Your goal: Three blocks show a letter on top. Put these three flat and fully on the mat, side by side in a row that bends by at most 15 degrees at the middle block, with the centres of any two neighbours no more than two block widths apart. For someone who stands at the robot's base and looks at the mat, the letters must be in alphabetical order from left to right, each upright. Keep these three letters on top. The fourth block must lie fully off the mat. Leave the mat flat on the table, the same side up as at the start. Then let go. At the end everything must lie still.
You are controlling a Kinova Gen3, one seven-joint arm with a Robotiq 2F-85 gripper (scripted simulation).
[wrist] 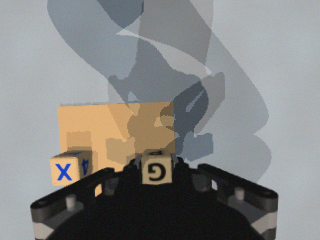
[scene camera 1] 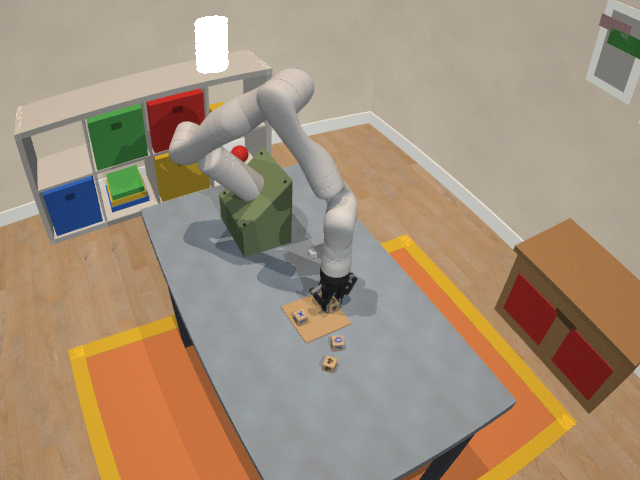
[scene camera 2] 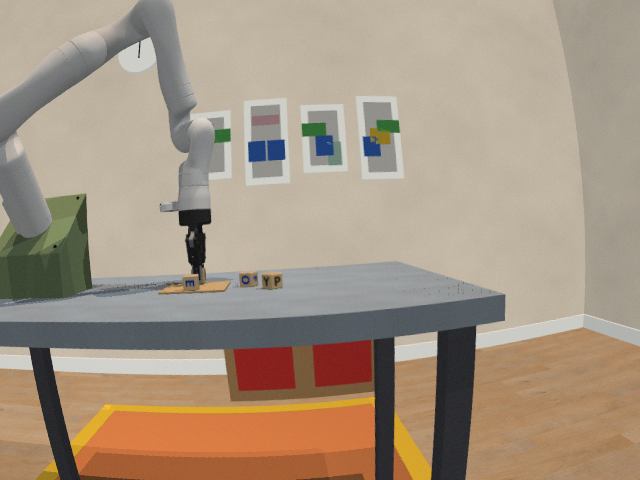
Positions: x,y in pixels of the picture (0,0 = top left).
Labels:
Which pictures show my gripper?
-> The wrist view, scene camera 1 and scene camera 2: all of them.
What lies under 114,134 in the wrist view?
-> A tan mat.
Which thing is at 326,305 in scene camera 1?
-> My gripper.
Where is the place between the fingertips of my gripper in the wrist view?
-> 156,161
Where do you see a tan mat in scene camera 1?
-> At 320,323

